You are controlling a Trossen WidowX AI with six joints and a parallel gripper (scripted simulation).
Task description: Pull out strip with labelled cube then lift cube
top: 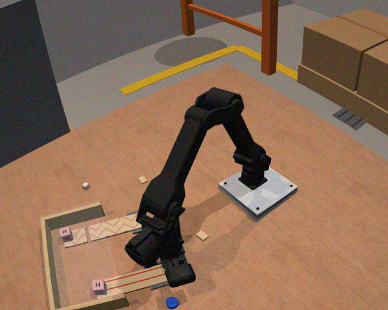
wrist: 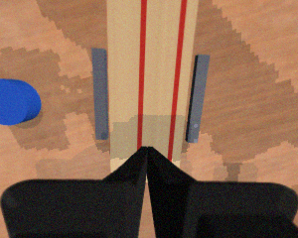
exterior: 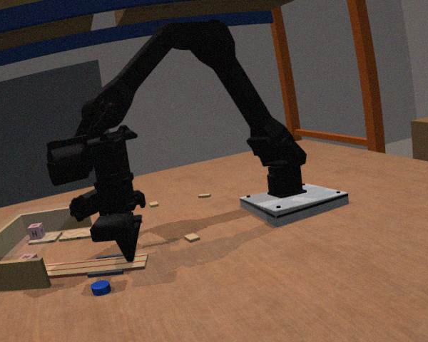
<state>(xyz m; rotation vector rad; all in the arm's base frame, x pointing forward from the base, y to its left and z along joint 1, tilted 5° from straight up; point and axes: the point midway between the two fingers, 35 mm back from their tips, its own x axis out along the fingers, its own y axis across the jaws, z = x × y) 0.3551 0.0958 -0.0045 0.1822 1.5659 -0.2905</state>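
Now: the blue disc 80 mm to the left of my gripper tip and 60 mm ahead of it. From my gripper tip the other things lie so: white cube (420 mm to the right, 50 mm ahead).
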